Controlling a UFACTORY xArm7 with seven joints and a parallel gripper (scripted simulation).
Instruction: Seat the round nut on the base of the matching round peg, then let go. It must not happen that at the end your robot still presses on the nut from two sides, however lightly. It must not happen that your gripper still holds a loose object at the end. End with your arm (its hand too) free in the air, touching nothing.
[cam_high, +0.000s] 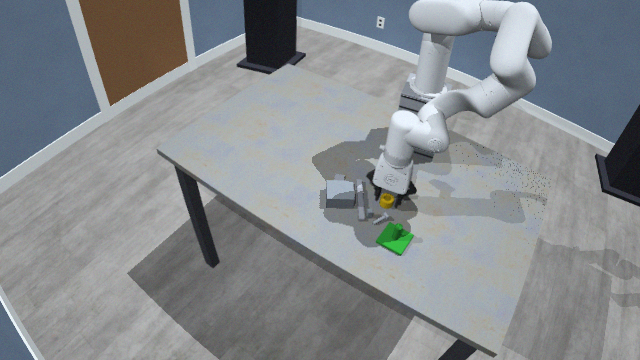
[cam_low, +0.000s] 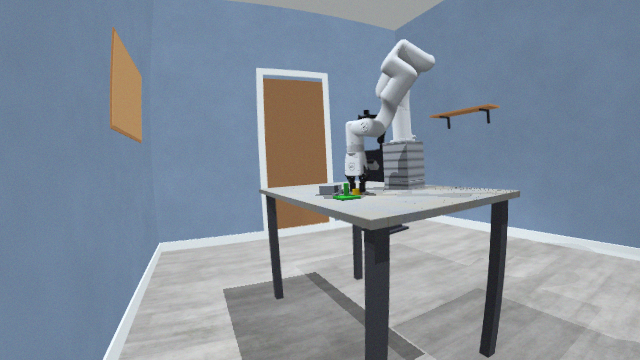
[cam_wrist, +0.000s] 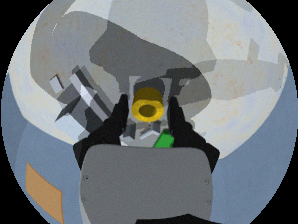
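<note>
Right now the bolt is 7 cm ahead of my hand, 1 cm to the left of it and 2 cm below it. Also, from my hand: long grey bar: 3 cm ahead, 8 cm to the right, 2 cm below; then grey block: 5 cm ahead, 13 cm to the right, 1 cm below.
</note>
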